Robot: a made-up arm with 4 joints. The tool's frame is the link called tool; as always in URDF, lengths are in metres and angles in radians. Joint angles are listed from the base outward.
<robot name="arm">
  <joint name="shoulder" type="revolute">
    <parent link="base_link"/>
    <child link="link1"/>
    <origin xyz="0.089 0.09 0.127" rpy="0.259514 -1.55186 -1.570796"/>
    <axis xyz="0 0 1"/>
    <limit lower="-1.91" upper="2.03"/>
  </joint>
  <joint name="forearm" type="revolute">
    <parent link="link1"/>
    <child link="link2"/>
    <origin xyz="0.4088 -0.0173 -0.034" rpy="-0.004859 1.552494 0"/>
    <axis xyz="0 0 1"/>
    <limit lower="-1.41" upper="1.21"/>
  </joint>
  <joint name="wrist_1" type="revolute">
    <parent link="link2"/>
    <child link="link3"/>
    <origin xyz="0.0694 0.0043 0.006" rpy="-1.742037 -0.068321 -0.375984"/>
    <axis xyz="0 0 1"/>
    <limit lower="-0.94" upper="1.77"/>
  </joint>
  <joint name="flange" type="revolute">
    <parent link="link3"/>
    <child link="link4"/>
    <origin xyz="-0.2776 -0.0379 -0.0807" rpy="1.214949 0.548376 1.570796"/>
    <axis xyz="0 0 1"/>
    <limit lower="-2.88" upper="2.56"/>
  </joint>
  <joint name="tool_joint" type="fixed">
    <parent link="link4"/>
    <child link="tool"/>
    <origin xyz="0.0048 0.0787 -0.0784" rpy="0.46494 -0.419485 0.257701"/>
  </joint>
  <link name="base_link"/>
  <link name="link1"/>
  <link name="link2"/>
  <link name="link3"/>
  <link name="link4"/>
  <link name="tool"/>
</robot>
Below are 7 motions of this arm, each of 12 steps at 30 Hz.
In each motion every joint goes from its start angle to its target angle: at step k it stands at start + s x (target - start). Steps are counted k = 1, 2, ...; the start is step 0. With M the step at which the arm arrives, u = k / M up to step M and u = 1 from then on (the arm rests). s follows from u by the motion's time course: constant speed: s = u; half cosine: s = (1 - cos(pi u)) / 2; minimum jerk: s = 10 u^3 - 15 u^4 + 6 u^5.
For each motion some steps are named. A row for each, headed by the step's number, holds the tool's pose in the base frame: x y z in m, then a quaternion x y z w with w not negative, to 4 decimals.
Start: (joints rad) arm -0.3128 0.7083 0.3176 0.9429
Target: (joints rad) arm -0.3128 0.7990 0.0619 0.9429
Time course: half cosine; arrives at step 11
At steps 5, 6, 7, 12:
5: -0.2282 0.2537 0.6165 0.6634 0.4074 -0.1462 0.6104
6: -0.2317 0.2551 0.6021 0.6531 0.4008 -0.1433 0.6263
7: -0.2348 0.2560 0.5882 0.6431 0.3942 -0.1403 0.6414
12: -0.2405 0.2563 0.5581 0.6211 0.3794 -0.1330 0.6728

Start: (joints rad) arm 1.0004 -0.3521 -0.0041 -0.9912
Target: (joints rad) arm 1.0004 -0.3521 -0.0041 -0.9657
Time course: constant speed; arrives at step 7
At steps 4, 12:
4: 0.3961 0.4216 0.2334 0.3766 -0.4604 0.7930 0.1320
12: 0.3965 0.4214 0.2327 0.3731 -0.4600 0.7954 0.1287

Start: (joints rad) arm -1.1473 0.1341 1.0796 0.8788
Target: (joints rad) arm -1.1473 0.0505 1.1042 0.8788
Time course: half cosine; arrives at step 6
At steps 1, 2, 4, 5, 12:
1: -0.5691 -0.0660 0.4942 0.8972 0.3234 0.2492 0.1683
2: -0.5688 -0.0687 0.4948 0.8993 0.3204 0.2503 0.1609
4: -0.5680 -0.0762 0.4962 0.9048 0.3120 0.2534 0.1407
5: -0.5678 -0.0790 0.4966 0.9067 0.3089 0.2545 0.1333
12: -0.5677 -0.0800 0.4967 0.9073 0.3077 0.2549 0.1306

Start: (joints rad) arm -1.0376 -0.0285 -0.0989 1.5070
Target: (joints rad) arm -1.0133 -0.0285 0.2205 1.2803
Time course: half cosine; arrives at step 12
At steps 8, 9, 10, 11, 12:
8: -0.3657 0.1993 0.5055 0.9358 -0.0918 0.0992 0.3257
9: -0.3713 0.1932 0.5127 0.9398 -0.0763 0.0964 0.3189
10: -0.3755 0.1883 0.5180 0.9426 -0.0644 0.0945 0.3137
11: -0.3781 0.1851 0.5213 0.9443 -0.0568 0.0934 0.3105
12: -0.3790 0.1840 0.5224 0.9448 -0.0542 0.0930 0.3094

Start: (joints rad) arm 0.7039 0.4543 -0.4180 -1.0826
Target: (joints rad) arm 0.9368 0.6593 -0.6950 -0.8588
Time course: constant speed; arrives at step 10
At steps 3, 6, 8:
3: 0.0773 0.2639 0.3978 -0.5981 0.3724 -0.6430 0.3004
6: 0.0789 0.2366 0.3846 -0.6149 0.3547 -0.6159 0.3418
8: 0.0813 0.2176 0.3760 -0.6240 0.3454 -0.5952 0.3701

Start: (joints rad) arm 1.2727 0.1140 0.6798 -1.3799
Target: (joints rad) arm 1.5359 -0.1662 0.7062 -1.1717
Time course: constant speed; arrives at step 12
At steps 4, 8, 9, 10, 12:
4: 0.6197 0.4543 0.2564 0.4438 -0.6838 0.4961 0.2989
8: 0.6339 0.4546 0.1750 0.4117 -0.6512 0.5419 0.3359
9: 0.6362 0.4537 0.1545 0.4041 -0.6418 0.5535 0.3442
10: 0.6380 0.4525 0.1340 0.3967 -0.6319 0.5651 0.3521
12: 0.6400 0.4491 0.0931 0.3824 -0.6108 0.5884 0.3666

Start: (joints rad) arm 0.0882 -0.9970 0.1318 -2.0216
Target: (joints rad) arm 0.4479 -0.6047 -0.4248 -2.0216
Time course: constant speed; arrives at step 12
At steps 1, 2, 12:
1: 0.3134 0.3052 0.5585 0.1987 -0.7286 0.5831 0.2995
2: 0.3144 0.3164 0.5358 0.2308 -0.7061 0.5907 0.3150
12: 0.2334 0.3643 0.3540 0.5203 -0.4203 0.6153 0.4172

